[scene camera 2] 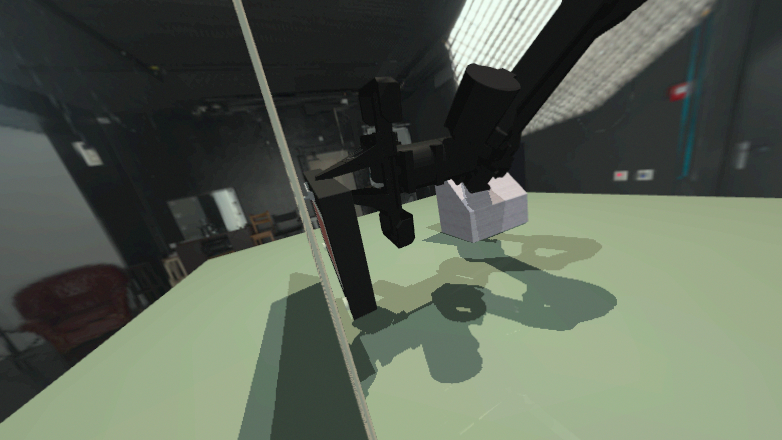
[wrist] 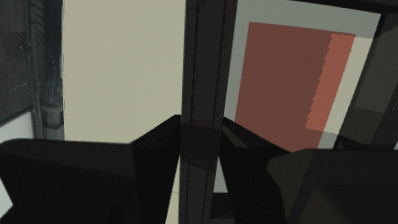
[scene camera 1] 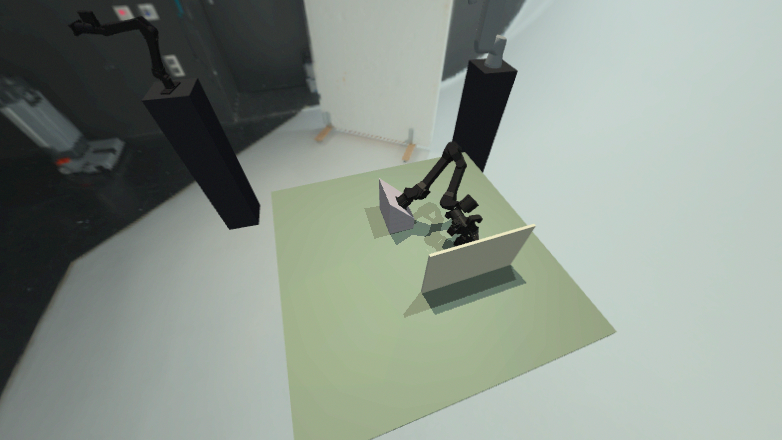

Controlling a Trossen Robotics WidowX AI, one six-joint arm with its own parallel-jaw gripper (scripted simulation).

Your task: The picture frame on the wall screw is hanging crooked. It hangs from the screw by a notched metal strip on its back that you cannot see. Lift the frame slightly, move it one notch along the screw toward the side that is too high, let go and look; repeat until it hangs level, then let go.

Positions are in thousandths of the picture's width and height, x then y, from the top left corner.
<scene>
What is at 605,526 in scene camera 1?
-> My gripper.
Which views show my gripper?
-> Scene camera 2, the wrist view and scene camera 1: all of them.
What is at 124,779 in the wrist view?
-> My gripper.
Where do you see a picture frame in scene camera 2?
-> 426,462
</scene>
